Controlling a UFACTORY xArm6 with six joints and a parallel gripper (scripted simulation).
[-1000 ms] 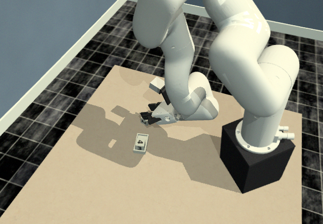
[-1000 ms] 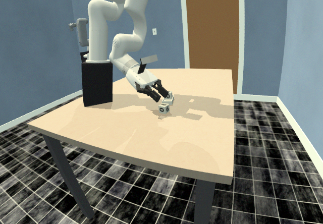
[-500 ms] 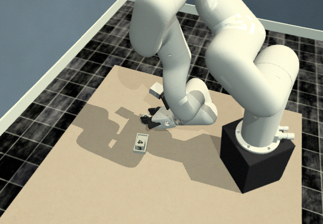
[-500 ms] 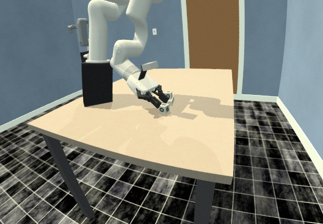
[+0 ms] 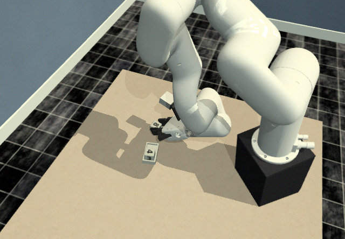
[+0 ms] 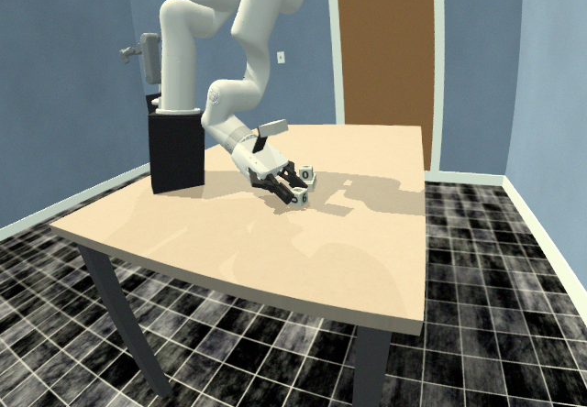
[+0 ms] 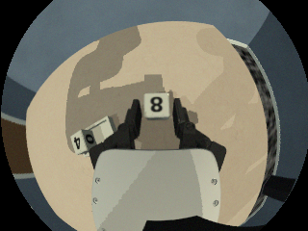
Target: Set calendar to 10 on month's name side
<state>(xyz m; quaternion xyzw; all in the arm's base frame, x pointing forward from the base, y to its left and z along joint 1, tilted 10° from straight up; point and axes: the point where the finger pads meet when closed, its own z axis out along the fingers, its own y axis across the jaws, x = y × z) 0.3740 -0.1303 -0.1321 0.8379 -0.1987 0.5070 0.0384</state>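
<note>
Now: the white cube 10 mm ahead of my hand, 10 mm to the right of it and 10 mm below it. Round my hand: tray: 10 mm ahead, 100 mm to the left, 20 mm below.
</note>
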